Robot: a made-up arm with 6 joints.
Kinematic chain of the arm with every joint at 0, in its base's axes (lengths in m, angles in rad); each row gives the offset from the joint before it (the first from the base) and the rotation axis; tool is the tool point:
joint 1: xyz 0 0 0.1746 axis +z
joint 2: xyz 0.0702 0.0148 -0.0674 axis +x
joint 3: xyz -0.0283 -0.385 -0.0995 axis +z
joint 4: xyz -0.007 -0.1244 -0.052 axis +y
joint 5: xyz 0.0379 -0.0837 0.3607 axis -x
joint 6: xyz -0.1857 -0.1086 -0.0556 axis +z
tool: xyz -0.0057 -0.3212 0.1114
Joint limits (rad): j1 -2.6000..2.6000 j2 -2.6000..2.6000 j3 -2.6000..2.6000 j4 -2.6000..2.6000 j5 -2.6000..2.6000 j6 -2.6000..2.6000
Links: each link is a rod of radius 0.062 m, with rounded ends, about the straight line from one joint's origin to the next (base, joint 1, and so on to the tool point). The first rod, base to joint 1, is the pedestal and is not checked.
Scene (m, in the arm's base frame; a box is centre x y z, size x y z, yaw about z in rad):
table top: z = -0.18
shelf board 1: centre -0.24 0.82 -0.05 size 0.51 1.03 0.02 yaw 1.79
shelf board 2: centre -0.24 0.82 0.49 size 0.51 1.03 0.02 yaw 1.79
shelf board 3: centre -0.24 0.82 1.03 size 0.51 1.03 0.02 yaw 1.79
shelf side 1: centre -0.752 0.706 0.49 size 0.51 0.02 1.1 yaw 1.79
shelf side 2: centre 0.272 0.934 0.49 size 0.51 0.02 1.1 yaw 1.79
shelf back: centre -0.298 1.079 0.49 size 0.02 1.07 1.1 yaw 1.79
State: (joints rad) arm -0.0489 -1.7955 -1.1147 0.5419 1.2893 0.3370
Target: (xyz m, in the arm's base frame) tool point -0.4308 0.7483 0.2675
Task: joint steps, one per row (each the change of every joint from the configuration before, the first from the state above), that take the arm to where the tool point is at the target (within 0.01 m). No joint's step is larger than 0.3 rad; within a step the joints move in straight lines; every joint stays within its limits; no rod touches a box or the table.
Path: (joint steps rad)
1: -0.0295 0.2647 -0.0067 -0.1845 0.2296 0.0846
2: -0.0294 0.2647 -0.0066 -0.1844 0.2296 0.0846
3: 0.2324 -0.0182 -0.0082 -0.2272 0.0780 -0.0233
4: 0.2324 -0.0183 -0.0081 -0.2272 0.0779 -0.0234
5: 0.2325 -0.0183 -0.0081 -0.2273 0.0780 -0.0233
6: -0.1137 -0.2577 -0.0347 0.2417 -0.2623 -0.0823
7: -0.1137 -0.2578 -0.0348 0.2416 -0.2624 -0.0823
8: -0.1137 -0.2577 -0.0347 0.2416 -0.2623 -0.0823

